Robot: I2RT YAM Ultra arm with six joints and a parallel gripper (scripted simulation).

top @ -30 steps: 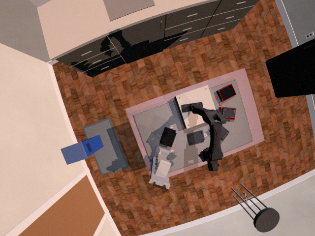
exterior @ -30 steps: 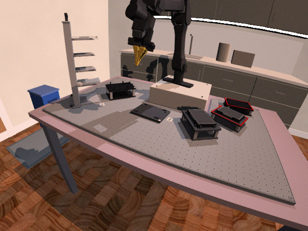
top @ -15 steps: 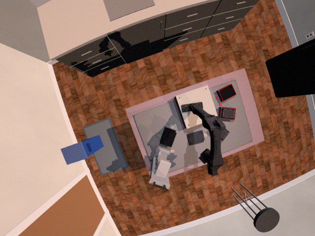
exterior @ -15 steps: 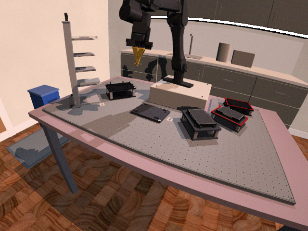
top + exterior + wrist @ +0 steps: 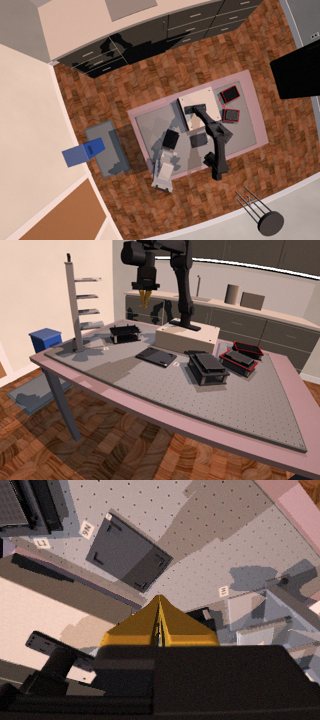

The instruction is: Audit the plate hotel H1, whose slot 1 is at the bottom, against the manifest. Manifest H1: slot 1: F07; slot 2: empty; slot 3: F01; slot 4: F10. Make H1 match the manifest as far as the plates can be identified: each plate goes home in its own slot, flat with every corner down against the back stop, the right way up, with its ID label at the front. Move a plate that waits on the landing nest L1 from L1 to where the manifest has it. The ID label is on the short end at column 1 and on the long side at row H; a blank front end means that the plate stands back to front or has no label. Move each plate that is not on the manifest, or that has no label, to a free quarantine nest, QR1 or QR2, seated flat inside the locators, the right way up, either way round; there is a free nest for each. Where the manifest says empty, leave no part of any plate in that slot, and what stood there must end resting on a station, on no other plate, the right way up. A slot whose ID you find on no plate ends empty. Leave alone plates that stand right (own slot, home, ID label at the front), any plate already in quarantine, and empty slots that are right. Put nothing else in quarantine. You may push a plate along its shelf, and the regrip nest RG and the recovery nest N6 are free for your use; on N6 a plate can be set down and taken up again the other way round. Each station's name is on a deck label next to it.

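Right now the L1 deck label is 18 cm behind my hand, 19 cm to the left of it and 25 cm below it. Also, from my hand: H1 deck label: 3 cm ahead, 23 cm to the right, 25 cm below; then N6 label: 8 cm behind, 13 cm to the left, 25 cm below; then tag reading 4: 11 cm ahead, 32 cm to the right, 10 cm above.
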